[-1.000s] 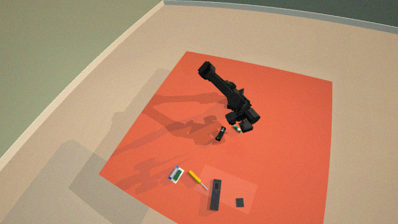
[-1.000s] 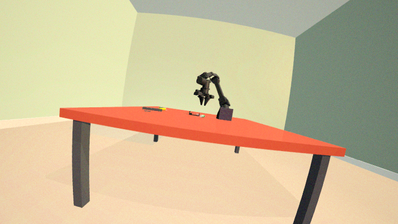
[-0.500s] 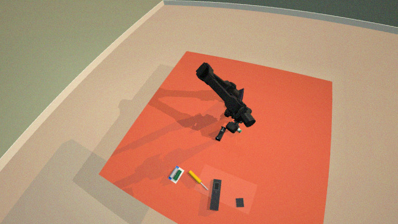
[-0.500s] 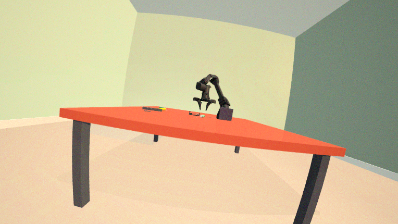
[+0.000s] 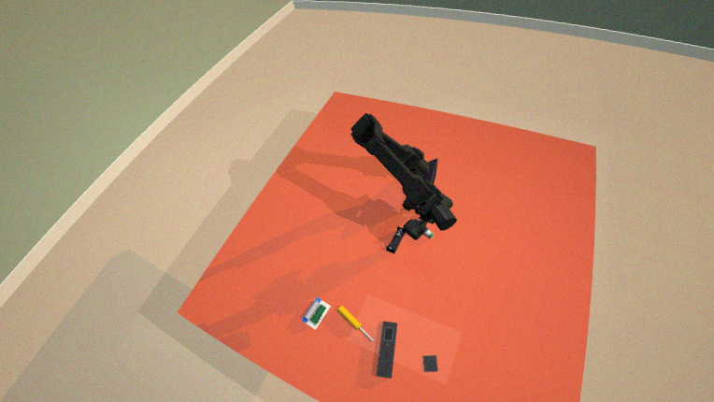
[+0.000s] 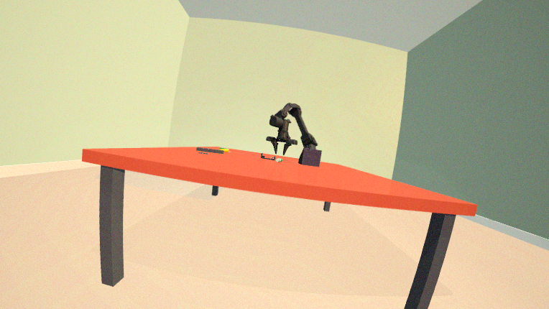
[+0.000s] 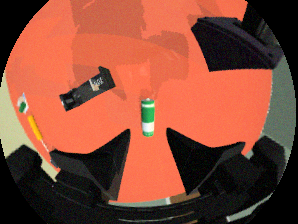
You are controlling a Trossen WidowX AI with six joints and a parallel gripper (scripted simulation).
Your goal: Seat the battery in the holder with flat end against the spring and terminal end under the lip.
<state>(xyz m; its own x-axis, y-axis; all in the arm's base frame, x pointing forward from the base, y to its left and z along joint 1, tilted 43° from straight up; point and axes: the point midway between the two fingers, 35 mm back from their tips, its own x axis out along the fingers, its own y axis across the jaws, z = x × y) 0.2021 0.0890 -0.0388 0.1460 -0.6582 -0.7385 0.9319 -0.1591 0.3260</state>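
Now: the battery 3 cm below my gripper tip. Also, from my gripper tip: black square 40 cm ahead, 18 cm to the left, 4 cm below; then yellow-handled screwdriver 40 cm ahead, 6 cm to the right, 3 cm below; then long black bar 42 cm ahead, 5 cm to the left, 3 cm below.
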